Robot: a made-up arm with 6 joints.
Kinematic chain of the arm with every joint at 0, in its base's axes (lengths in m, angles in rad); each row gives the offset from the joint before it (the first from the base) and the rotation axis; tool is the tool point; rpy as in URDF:
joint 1: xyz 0 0 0.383 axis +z
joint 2: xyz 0 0 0 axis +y
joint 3: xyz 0.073 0 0.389 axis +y
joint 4: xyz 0.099 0 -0.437 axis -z
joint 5: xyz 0 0 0 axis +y
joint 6: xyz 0.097 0 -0.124 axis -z
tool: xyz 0 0 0 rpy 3.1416 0 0
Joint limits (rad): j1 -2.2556..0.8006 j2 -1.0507..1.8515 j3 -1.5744..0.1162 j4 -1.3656..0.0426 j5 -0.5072..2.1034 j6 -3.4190..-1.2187
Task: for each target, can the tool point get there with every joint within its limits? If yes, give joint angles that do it. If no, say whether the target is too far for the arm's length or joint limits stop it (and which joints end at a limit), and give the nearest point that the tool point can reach.
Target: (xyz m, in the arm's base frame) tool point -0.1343 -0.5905 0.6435
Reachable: yes | joints -1.7816 -0.1370 -1.0501 -1.0456 0.7206 -1.9028
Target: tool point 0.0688 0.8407 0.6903
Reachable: no: joint limits stop it (at a limit: joint 1, joint 4, joint 5) | nearest point 0.3516 0.5664 0.6903 | short by 0.394 m
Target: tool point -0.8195 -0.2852 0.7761
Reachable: no: joint limits stop it (at a limit: joint 1, joint 3, joint 4) | nearest point -0.5170 -0.4005 0.7218 | short by 0.328 m
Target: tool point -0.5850 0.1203 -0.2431
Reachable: no: joint limits stop it (at a limit: joint 1, joint 4, joint 5) | nearest point -0.2935 -0.1178 -0.2431 | short by 0.376 m
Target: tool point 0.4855 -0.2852 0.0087
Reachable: yes | joints -0.5439 0.8877 -1.0822 -1.1426 0.6133 -2.8269
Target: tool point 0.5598 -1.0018 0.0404
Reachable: no: too far | nearest point 0.4039 -0.7228 0.1358 | short by 0.334 m
